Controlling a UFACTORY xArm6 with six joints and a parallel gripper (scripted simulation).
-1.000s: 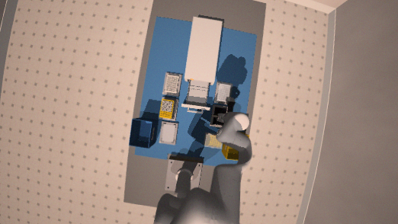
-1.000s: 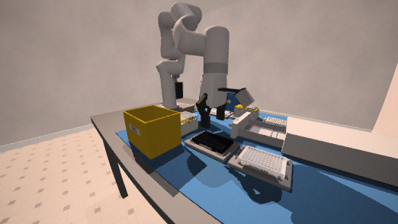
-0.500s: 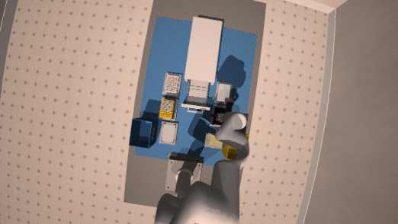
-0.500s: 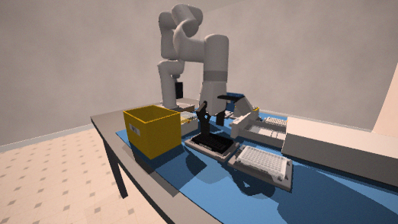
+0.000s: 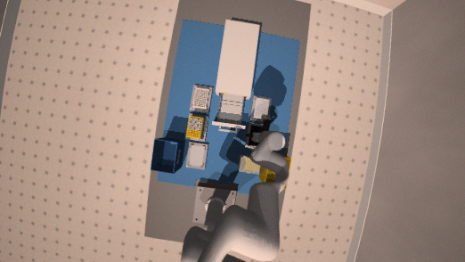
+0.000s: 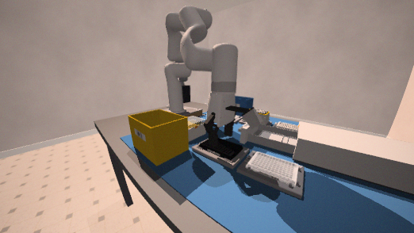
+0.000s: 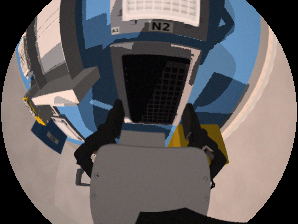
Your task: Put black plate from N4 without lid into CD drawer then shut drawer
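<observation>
My gripper is now 30 mm above the black plate. Round my hand: cooler CD 320 mm ahead, 150 mm to the left, 20 mm below; then yellow bin 200 mm behind, 100 mm to the right, 10 mm below; then drawer 180 mm ahead, 160 mm to the left, 30 mm below.
</observation>
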